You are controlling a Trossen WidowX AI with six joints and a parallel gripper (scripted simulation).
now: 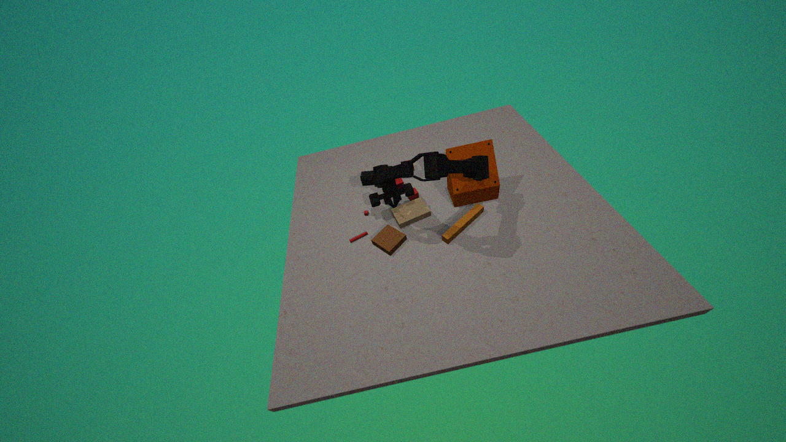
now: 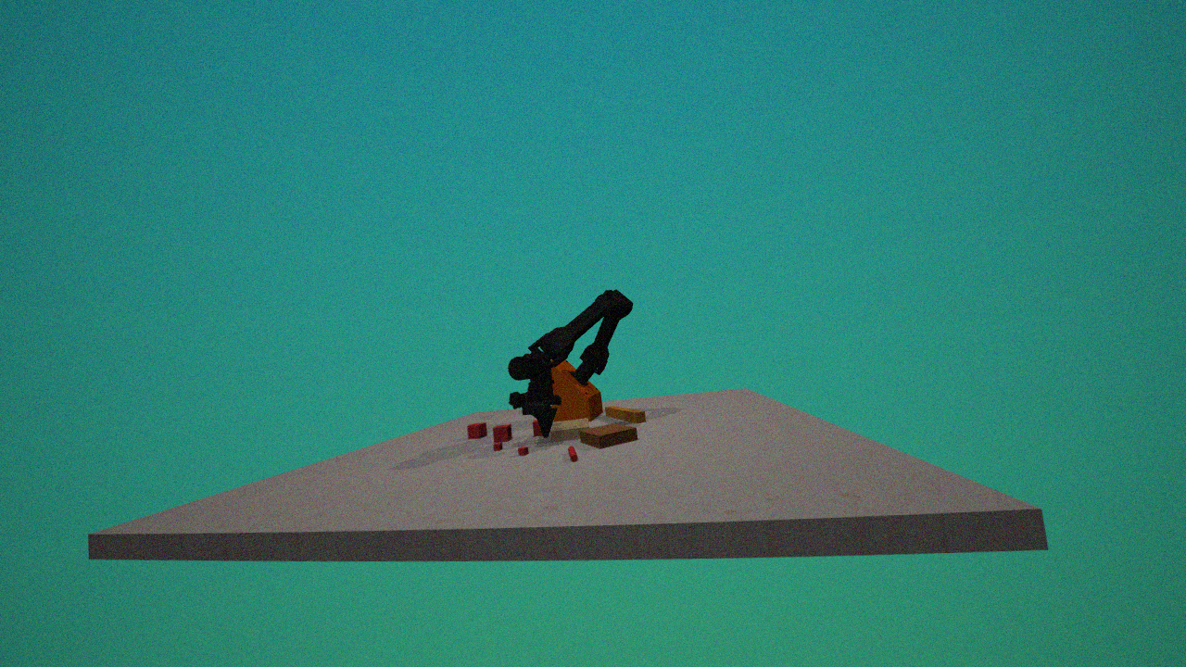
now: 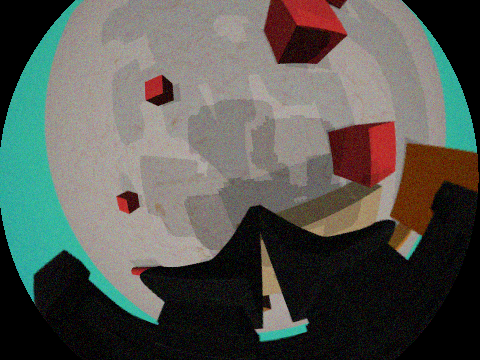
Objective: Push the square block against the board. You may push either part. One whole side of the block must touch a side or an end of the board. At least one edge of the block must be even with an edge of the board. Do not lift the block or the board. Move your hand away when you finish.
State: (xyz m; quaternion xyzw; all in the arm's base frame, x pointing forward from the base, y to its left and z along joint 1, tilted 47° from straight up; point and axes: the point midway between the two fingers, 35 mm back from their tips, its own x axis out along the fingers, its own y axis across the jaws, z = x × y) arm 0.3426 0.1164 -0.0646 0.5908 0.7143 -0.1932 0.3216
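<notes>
The pale tan board is 70 mm behind my gripper tip and 40 mm to the left of it. The rest, counted from my gripper tip: brown square block (180 mm to the left, 20 mm ahead); red rod (160 mm ahead, 140 mm to the left); orange-yellow slat (280 mm behind, 140 mm to the left, 10 mm above).
</notes>
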